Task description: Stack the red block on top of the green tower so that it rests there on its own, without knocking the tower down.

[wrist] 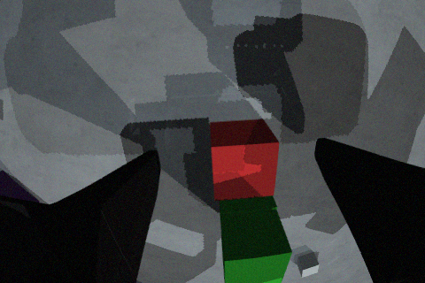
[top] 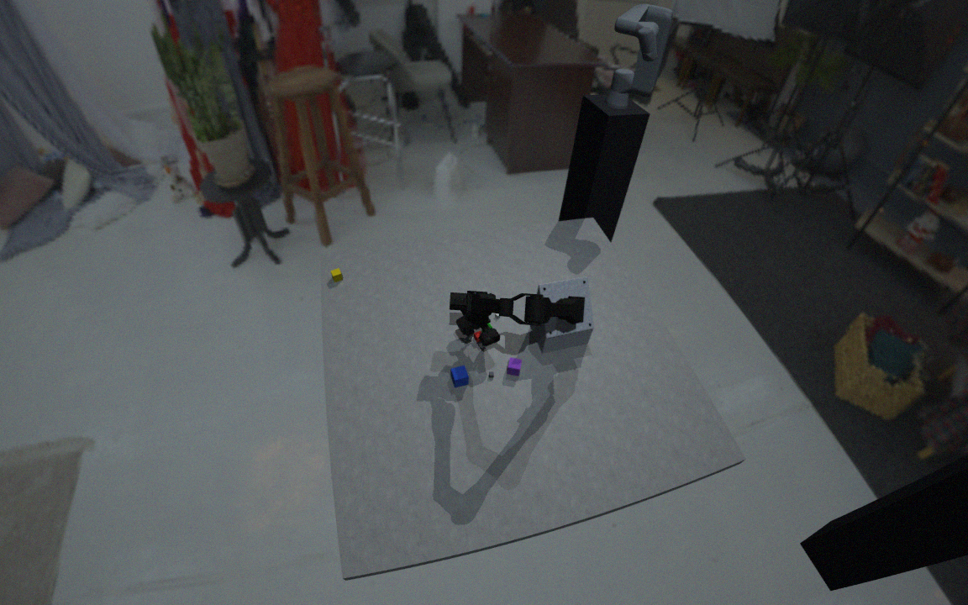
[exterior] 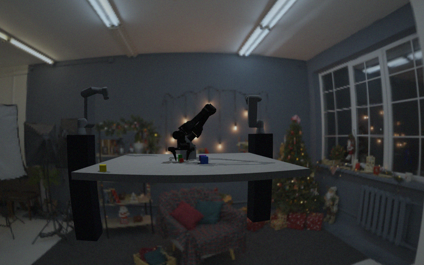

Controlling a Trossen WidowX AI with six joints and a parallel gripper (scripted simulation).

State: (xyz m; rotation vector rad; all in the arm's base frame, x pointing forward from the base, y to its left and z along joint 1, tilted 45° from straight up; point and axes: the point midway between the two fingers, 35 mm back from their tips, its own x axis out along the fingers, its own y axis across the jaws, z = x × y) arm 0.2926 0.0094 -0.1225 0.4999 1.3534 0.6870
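Right now my gripper tip is 3 cm below the green block, 3 cm past it and 1 cm to the left of it. Also, from my gripper tip: blue block 15 cm to the left, 12 cm ahead, 1 cm above; then purple block 17 cm to the left, 7 cm behind, 1 cm above; then small red block right at my gripper tip.
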